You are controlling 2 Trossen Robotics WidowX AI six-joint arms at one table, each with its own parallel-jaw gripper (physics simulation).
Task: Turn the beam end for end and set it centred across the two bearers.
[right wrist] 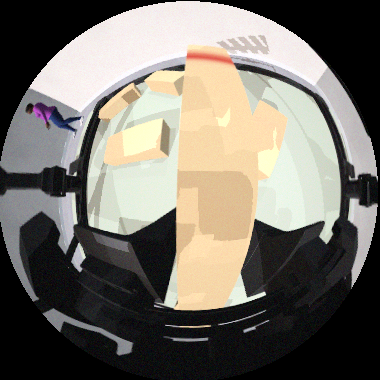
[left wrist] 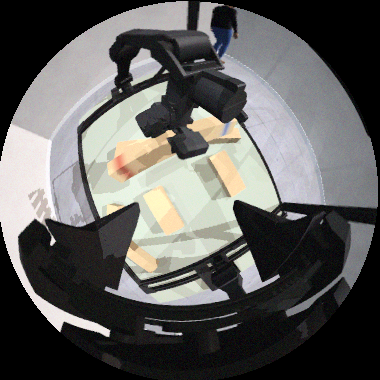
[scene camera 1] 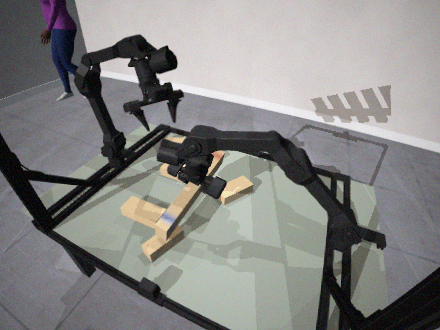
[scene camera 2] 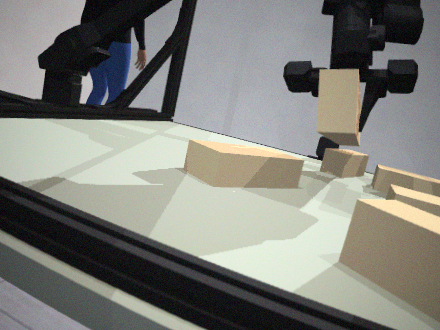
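Seen in the pictures: left gripper, between the fingertips: [left wrist: 186, 205] [scene camera 1: 162, 127]; right gripper, between the fingertips: [right wrist: 203, 210] [left wrist: 169, 147]; left arm's base, origin of its link: [right wrist: 78, 184] [left wrist: 219, 260] [scene camera 1: 117, 163]; right arm's base, origin of its link: [left wrist: 128, 90] [scene camera 1: 339, 243] [scene camera 2: 59, 105].
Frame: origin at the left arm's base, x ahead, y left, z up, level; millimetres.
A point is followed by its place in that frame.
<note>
The long wooden beam [scene camera 1: 184, 204] @(z 103, x 437, y -147 mm) [scene camera 2: 339, 100] @(z 97, x 423, y 133 mm) [left wrist: 155, 149] @(z 114, x 408, y 2 mm) [right wrist: 215, 150] @(z 117, x 425, y 0 mm) has a red band near one end and a blue band near the other. It is held above the table; in scene camera 1 the blue end points to the lower left. My right gripper [scene camera 1: 200, 185] @(z 66, x 417, y -34 mm) [right wrist: 203, 210] @(z 66, x 417, y -34 mm) is shut on the beam between its ends; its fingertips are hidden in scene camera 1. My left gripper [scene camera 1: 161, 125] @(z 252, x 277, y -5 mm) [left wrist: 186, 205] @(z 252, x 277, y -5 mm) is open and empty, raised beyond the beam. Short wooden blocks [scene camera 1: 237, 191] @(z 19, x 537, y 58 mm) [scene camera 1: 162, 244] @(z 25, x 420, y -252 mm) lie beside and below it; I cannot tell which blocks are the bearers.
Further blocks [scene camera 1: 142, 211] @(z 19, x 285, y -175 mm) [left wrist: 227, 174] @(z 19, x 274, y -158 mm) [left wrist: 164, 210] @(z 19, x 271, y 69 mm) [left wrist: 142, 257] @(z 23, x 161, y 231 mm) [right wrist: 135, 142] @(z 19, x 296, y 67 mm) lie on the pale green table [scene camera 1: 240, 285] @(z -19, x 665, y -247 mm). My right arm reaches across the table over the beam. Dark frame rails border the table. A person stands beyond it.
</note>
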